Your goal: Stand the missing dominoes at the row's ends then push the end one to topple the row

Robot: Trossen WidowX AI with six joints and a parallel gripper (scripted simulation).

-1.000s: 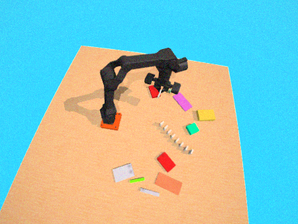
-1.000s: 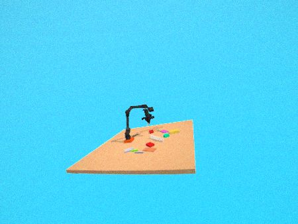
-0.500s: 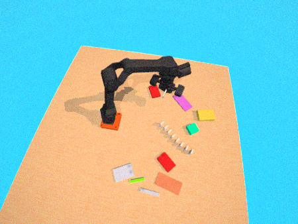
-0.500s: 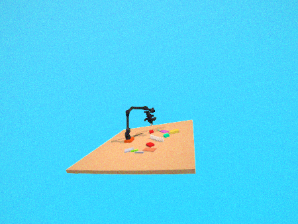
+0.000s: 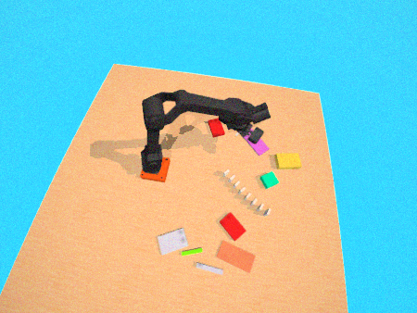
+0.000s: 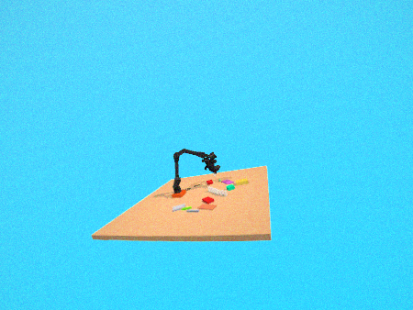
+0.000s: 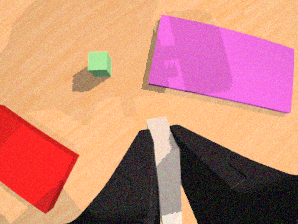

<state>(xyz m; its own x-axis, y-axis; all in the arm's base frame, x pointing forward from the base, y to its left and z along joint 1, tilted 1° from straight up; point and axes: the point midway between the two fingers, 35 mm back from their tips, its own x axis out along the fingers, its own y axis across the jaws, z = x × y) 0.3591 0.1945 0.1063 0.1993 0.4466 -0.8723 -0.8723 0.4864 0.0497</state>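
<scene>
Now: the magenta slab 110 mm below my gripper tip, 90 mm ahead of it and 10 mm to the left of it. Also, from my gripper tip: orange slab: 520 mm to the right, 110 mm below, 30 mm ahead; green block: 190 mm to the right, 160 mm ahead, 100 mm below; yellow block: 250 mm ahead, 100 mm below, 80 mm to the right.
</scene>
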